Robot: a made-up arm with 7 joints.
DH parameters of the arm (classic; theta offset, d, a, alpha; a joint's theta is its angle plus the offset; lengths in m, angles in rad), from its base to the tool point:
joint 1: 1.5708 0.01 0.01 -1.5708
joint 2: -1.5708 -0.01 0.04 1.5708
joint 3: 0 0.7 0.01 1.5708
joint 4: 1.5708 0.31 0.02 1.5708
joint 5: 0 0.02 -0.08 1.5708
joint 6: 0 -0.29 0 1.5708
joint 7: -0.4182 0 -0.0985 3.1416
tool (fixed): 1.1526 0.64 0 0
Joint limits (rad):
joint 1: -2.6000..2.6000
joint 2: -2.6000..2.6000
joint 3: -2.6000..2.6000
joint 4: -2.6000..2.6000
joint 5: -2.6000..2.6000
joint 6: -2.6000..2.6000
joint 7: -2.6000..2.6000
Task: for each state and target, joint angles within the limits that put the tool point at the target. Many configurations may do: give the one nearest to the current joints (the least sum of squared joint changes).
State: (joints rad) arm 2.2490 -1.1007 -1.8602 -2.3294 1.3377 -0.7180 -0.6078
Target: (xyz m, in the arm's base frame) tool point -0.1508 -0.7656 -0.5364
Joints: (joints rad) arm 2.1649 -1.4765 -1.8153 -2.4423 1.3659 -0.9384 -0.6044
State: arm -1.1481 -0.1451 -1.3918 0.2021 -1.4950 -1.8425 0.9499
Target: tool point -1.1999 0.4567 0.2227
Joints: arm -1.7935 0.1889 -1.4907 0.1731 -0.9640 -1.8762 1.0992
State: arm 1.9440 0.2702 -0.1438 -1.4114 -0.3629 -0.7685 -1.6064
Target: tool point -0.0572 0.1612 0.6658
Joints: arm 1.9819 0.4394 0.1630 -1.4960 -0.5986 -0.7961 -1.5967
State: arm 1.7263 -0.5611 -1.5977 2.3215 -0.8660 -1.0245 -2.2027
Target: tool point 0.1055 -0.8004 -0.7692
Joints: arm 1.0903 -0.8064 -1.6954 2.1301 -0.5971 -0.5860 -2.2777
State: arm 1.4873 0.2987 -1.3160 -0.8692 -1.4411 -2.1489 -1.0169
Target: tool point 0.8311 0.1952 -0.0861
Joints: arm 1.6759 -0.4903 -1.4582 -0.9851 -1.6751 -1.6613 -0.9634
